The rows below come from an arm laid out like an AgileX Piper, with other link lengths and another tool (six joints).
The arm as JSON. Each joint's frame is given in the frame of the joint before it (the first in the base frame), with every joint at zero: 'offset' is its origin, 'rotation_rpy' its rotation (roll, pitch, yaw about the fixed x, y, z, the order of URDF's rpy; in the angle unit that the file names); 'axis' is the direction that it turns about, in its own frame. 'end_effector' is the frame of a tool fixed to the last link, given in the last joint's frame.
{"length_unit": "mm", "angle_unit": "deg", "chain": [
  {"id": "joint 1", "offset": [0.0, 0.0, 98.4], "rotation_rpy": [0.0, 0.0, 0.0], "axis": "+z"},
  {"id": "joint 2", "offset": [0.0, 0.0, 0.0], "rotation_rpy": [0.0, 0.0, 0.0], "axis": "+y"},
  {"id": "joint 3", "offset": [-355.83, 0.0, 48.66], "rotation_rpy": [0.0, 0.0, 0.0], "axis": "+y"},
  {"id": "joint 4", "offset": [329.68, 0.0, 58.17], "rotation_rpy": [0.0, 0.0, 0.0], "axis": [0.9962, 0.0, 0.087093]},
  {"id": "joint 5", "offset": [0.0, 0.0, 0.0], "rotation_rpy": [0.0, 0.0, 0.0], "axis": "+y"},
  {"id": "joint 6", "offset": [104.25, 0.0, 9.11], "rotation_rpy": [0.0, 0.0, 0.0], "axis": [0.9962, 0.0, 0.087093]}
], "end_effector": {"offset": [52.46, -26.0, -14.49], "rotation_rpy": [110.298, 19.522, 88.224]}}
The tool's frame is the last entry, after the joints.
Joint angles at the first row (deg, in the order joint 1, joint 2, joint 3, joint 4, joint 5, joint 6):
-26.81, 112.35, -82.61, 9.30, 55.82, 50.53
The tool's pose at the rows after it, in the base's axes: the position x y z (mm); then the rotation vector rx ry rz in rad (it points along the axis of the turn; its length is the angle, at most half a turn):
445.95 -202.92 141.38 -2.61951 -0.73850 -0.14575
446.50 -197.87 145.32 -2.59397 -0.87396 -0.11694
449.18 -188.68 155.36 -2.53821 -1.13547 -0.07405
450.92 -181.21 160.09 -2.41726 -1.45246 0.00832
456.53 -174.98 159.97 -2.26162 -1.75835 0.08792
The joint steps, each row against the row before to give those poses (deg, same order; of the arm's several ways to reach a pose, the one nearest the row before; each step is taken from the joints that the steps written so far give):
-0.14, -0.33, 0.00, 0.00, 0.07, -1.22
0.87, -0.50, 0.00, 0.00, 0.44, -4.89
1.72, -1.24, -0.01, -0.06, 0.29, -9.27
1.64, -0.60, 0.01, 0.00, 1.08, -12.48
1.61, 0.00, 0.00, 0.00, 0.32, -12.59

